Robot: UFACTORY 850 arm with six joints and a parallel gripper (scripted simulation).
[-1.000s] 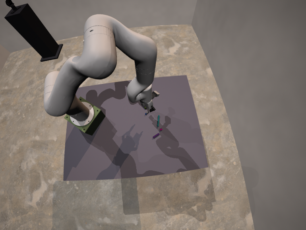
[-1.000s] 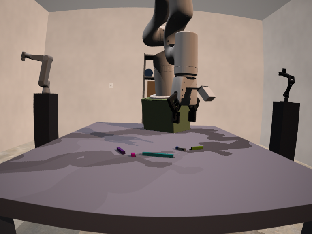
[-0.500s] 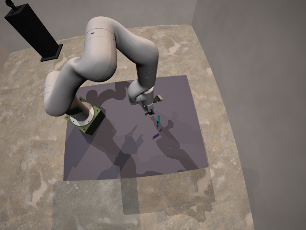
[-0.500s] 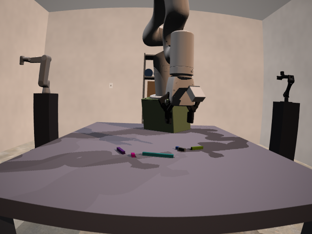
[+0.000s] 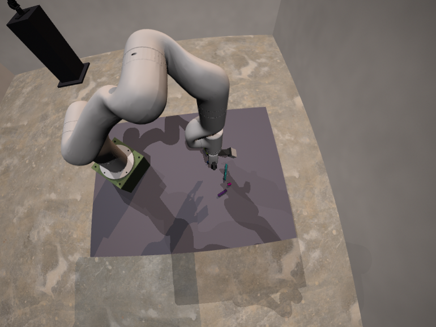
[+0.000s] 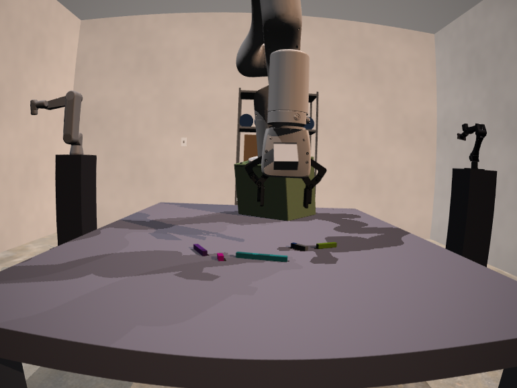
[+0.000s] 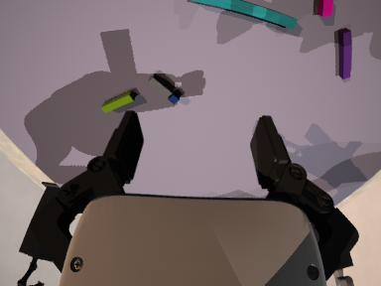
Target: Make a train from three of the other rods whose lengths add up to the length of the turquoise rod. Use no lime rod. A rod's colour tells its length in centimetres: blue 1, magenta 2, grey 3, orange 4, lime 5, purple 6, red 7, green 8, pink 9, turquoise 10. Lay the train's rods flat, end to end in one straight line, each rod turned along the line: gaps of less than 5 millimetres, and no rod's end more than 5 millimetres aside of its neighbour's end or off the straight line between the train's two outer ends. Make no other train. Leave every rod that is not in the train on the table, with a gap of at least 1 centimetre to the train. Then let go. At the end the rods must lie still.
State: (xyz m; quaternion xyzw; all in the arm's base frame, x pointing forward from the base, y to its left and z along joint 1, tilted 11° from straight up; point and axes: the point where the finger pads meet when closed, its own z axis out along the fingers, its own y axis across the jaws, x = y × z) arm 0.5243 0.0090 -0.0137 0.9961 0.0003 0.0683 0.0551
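The purple rod is 40 mm ahead of my hand, 170 mm to the right of it and 100 mm below it. The rest, counted from my hand: grey rod (20 mm behind, 40 mm to the left, 100 mm below); blue rod (40 mm behind, 30 mm to the left, 100 mm below); turquoise rod (70 mm ahead, 40 mm to the right, 100 mm below).
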